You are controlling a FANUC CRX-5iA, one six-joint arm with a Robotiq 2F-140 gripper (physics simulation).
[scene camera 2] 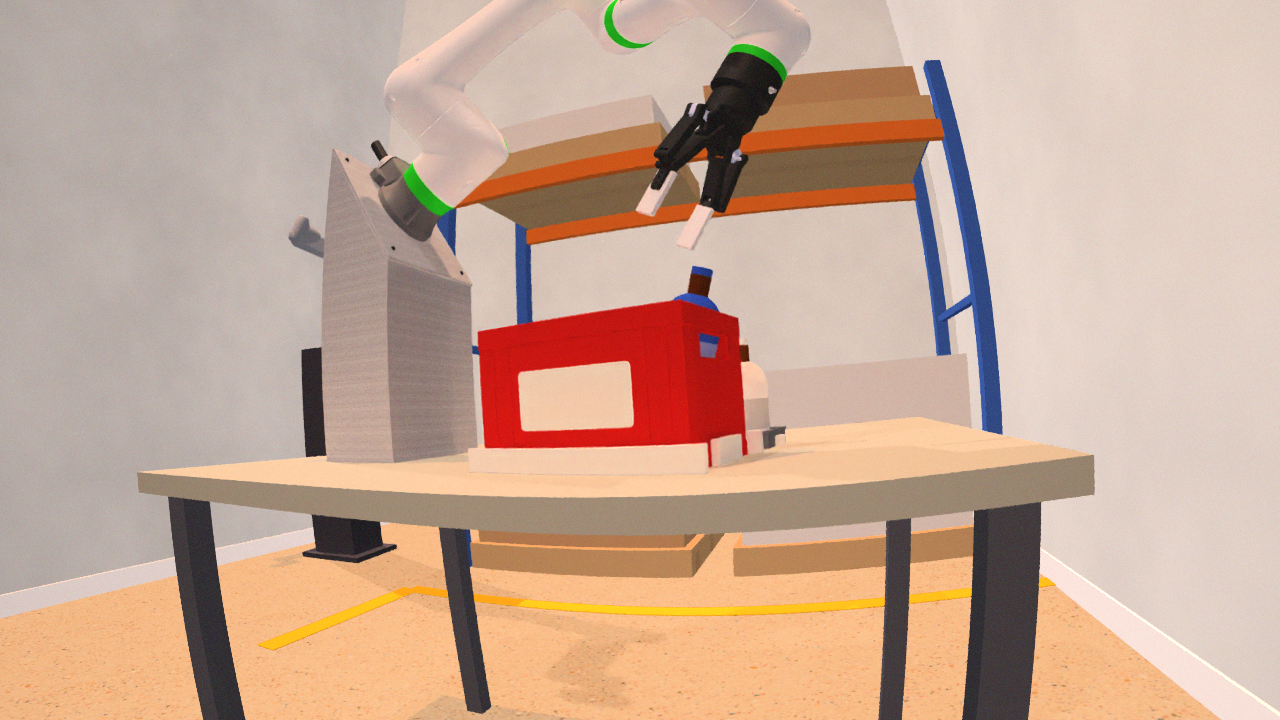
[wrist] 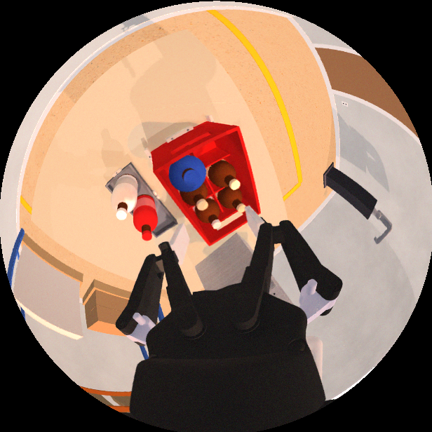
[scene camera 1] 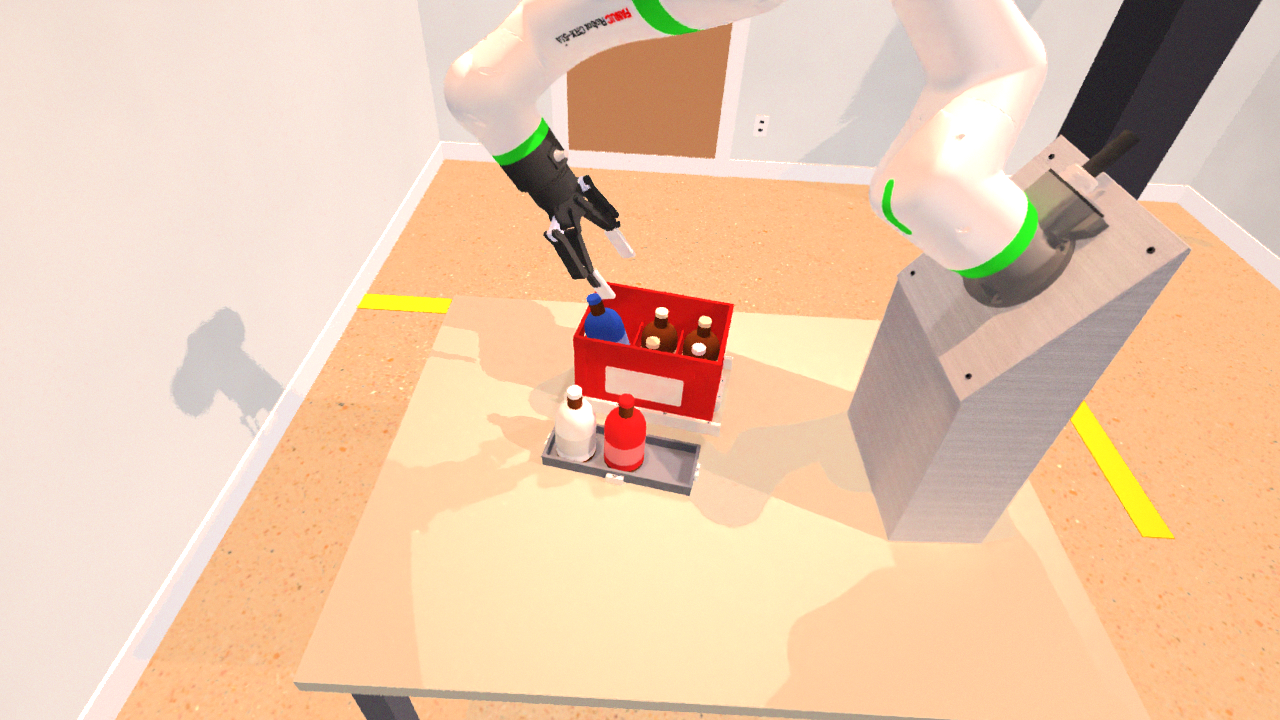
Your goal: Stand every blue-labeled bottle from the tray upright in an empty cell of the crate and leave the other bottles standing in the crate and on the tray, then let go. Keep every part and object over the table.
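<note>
Gripper (scene camera 2: 665, 231). White bottle (scene camera 1: 575, 419), (scene camera 2: 755, 393), (wrist: 124, 195). Blue bottle (scene camera 1: 602, 323), (wrist: 188, 173). Red bottle (scene camera 1: 625, 427), (wrist: 144, 213).
</note>
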